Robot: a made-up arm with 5 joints. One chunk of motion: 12 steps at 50 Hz.
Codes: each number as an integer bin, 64 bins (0 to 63) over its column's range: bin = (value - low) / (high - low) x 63, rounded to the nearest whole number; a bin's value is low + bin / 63 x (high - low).
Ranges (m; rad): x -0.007..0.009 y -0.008..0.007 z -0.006..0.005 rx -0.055..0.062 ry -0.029..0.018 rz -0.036..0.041
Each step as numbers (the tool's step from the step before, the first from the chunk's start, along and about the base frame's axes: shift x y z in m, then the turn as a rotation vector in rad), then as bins.
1 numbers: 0.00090 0.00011 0.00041 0.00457 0.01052 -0.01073
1 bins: 31 34 37 32 53 21
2 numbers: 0.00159 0.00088 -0.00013 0.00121 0.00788 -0.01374
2 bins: 34 37 34 30 49 18
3 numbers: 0.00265 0.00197 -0.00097 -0.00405 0.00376 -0.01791
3 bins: 38 42 29 27 44 15
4 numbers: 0.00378 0.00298 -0.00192 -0.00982 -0.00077 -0.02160
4 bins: 42 46 23 24 38 12
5 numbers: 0.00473 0.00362 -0.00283 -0.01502 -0.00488 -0.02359
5 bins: 46 49 18 22 32 10
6 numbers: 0.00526 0.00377 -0.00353 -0.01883 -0.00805 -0.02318
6 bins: 48 49 14 19 28 10
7 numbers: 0.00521 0.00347 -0.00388 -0.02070 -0.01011 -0.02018
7 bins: 48 48 12 18 25 13
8 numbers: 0.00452 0.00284 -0.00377 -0.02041 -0.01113 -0.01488
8 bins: 45 46 13 19 24 17
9 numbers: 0.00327 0.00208 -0.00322 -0.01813 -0.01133 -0.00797
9 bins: 40 42 16 20 24 23
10 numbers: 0.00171 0.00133 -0.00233 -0.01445 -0.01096 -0.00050
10 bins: 34 39 21 22 24 29
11 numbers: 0.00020 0.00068 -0.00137 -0.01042 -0.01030 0.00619
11 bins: 28 36 27 24 25 35
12 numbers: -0.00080 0.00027 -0.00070 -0.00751 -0.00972 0.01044
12 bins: 24 35 30 26 26 38
